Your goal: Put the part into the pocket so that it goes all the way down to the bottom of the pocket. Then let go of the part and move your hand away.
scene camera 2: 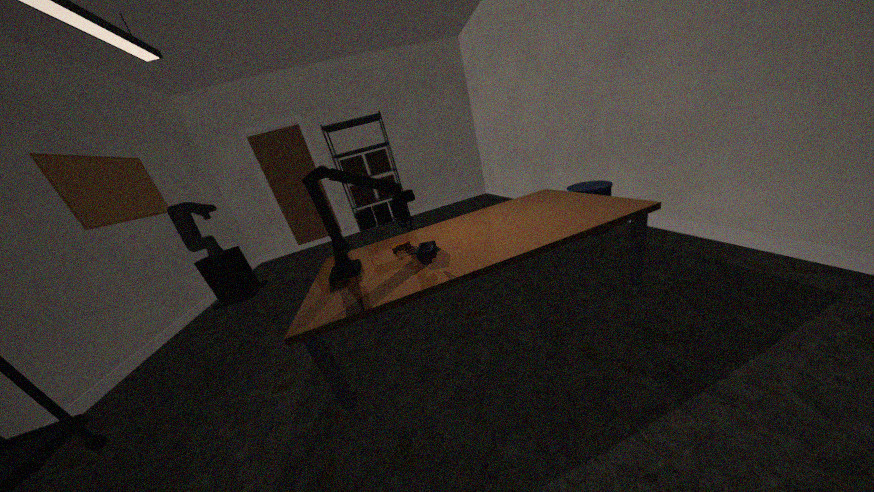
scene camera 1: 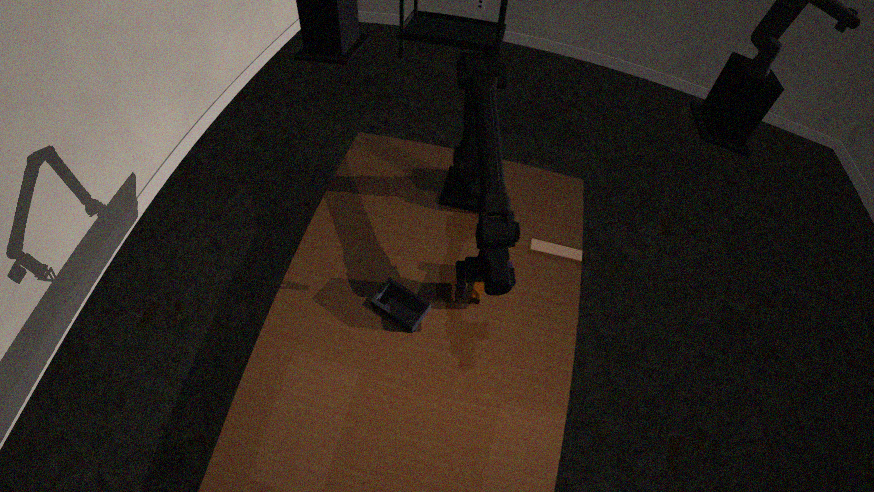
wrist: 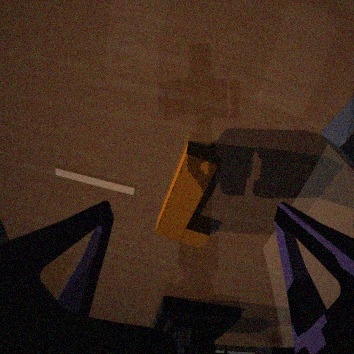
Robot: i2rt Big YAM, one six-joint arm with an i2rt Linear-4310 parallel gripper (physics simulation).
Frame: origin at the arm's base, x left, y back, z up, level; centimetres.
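Seen in the pictures: gripper, fingertip midpoint: (scene camera 2: pixel 406 229) (scene camera 1: pixel 481 287) (wrist: pixel 191 210); arm's base, origin of the base link: (scene camera 2: pixel 345 268) (scene camera 1: pixel 468 187) (wrist: pixel 192 327).
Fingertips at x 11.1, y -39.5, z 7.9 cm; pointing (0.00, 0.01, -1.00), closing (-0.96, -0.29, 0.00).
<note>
Pixels of each thing's top centre, then the offset from my fingertips to it. Level surfaces: height alone.
- orange part, middle of its top: (wrist: pixel 195 208) (scene camera 1: pixel 475 279) (scene camera 2: pixel 400 244) dx -1.8, dy +6.3, dz -7.8 cm
- dark grey block with the pocket, middle of its top: (scene camera 1: pixel 400 301) (scene camera 2: pixel 425 246) dx -19.8, dy -6.3, dz -7.2 cm
- table, its level: dz -10.8 cm
The orange part (scene camera 1: pixel 475 295) (scene camera 2: pixel 402 248) (wrist: pixel 179 210) lies on the table, a bar with a short arm at one end; in scene camera 1 the gripper hides most of it. My gripper (scene camera 1: pixel 466 299) (scene camera 2: pixel 404 227) (wrist: pixel 191 210) is open and empty above the part, pointing down. In the wrist view the part lies between the two fingers' lines, slightly tilted. The dark grey block with the pocket (scene camera 1: pixel 422 317) (scene camera 2: pixel 426 251) stands on the table beside the part; a corner of this block (wrist: pixel 338 125) shows at the wrist view's right edge. The pocket's inside is in deep shadow.
A pale strip (scene camera 1: pixel 556 249) (wrist: pixel 95 181) lies on the table (scene camera 1: pixel 366 427) (scene camera 2: pixel 550 213) near its edge, on the part's other side from the block. Dark arm shadows cross the table and block. Another arm on a pedestal (scene camera 1: pixel 743 100) (scene camera 2: pixel 223 275) stands away from the table.
</note>
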